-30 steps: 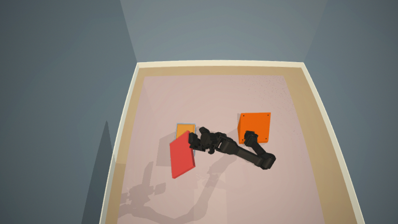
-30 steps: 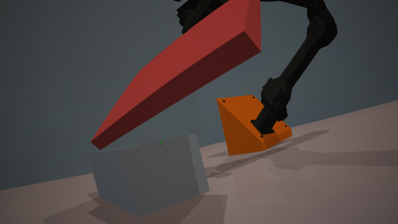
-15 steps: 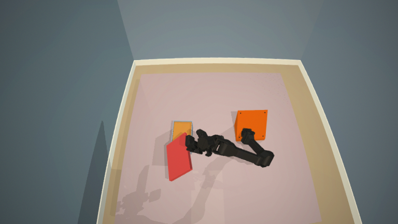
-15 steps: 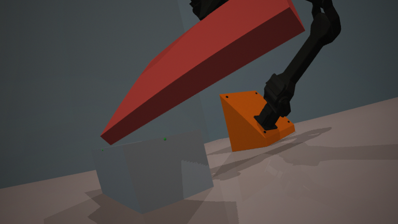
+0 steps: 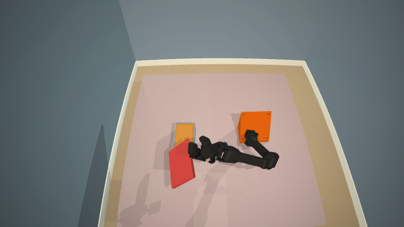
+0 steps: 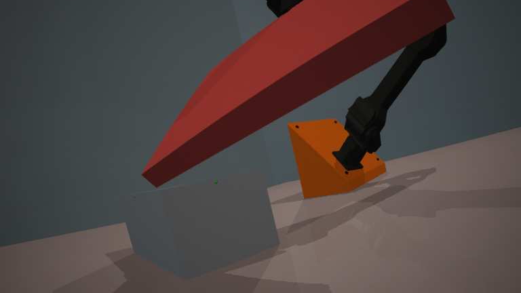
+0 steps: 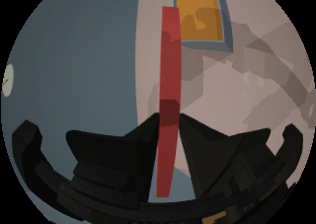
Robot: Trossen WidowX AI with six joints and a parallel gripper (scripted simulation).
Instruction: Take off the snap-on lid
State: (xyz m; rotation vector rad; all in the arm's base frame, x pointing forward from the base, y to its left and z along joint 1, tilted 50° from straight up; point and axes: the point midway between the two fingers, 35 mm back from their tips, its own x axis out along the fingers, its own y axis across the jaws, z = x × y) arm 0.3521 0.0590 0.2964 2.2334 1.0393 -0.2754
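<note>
The red lid is 60 mm ahead of my gripper tip, 20 mm to the left of it and 50 mm below it. The rest, counted from my gripper tip: grey storage box (80 mm ahead, 200 mm to the right, 180 mm below).
</note>
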